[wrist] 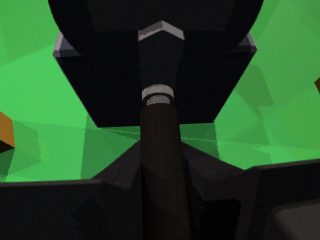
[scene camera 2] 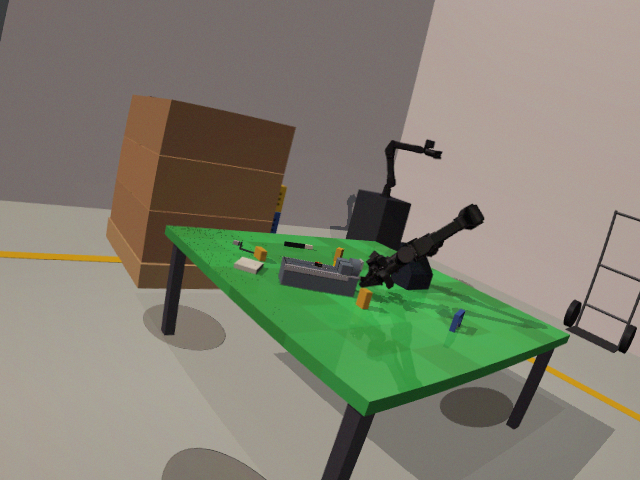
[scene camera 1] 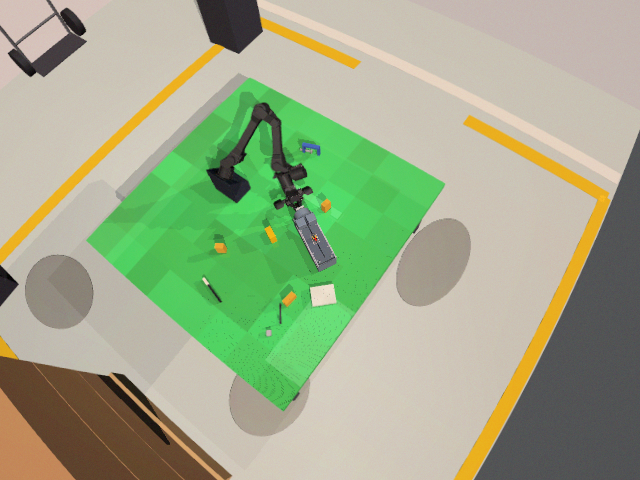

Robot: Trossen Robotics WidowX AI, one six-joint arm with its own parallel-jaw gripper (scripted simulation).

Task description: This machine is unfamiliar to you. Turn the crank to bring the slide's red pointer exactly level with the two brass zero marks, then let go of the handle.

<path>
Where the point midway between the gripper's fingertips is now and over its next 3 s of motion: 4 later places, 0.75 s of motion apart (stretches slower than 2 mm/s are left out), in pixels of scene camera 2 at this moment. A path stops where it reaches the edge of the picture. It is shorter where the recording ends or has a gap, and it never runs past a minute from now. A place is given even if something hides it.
My gripper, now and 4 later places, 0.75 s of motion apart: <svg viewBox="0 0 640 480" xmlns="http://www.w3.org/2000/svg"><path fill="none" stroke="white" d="M359 285L359 285L359 282L361 272L363 270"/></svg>
</path>
